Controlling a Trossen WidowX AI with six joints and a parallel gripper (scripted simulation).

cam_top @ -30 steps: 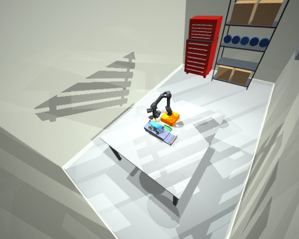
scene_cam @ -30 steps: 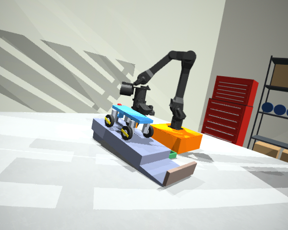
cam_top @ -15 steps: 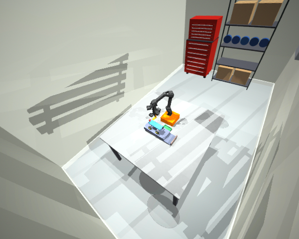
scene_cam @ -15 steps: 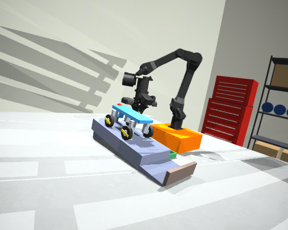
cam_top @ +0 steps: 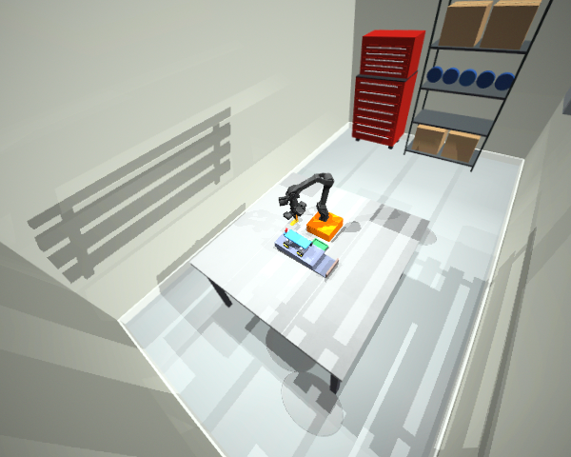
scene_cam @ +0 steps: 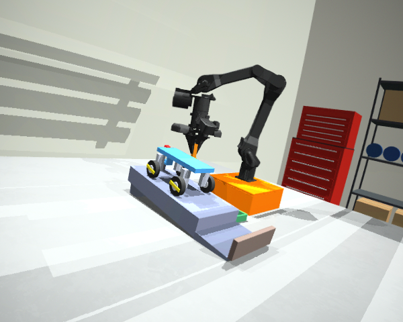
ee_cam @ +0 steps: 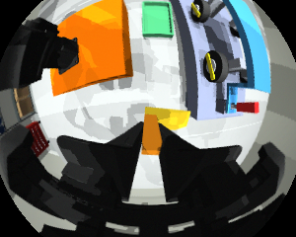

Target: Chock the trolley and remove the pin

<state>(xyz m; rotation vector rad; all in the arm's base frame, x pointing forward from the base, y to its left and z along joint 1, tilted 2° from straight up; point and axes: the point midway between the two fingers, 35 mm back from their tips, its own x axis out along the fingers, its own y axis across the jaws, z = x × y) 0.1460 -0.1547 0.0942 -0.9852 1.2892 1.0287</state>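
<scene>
Now: gripper tip 17 cm short of the trolley, 12 cm to the right of it and 3 cm above it. Round my gripper tip: yellow chock 2 cm ahead, 1 cm below; then grey-blue ramp 17 cm ahead, 12 cm to the left, 9 cm below; then stop pin 14 cm ahead, 1 cm below.
</scene>
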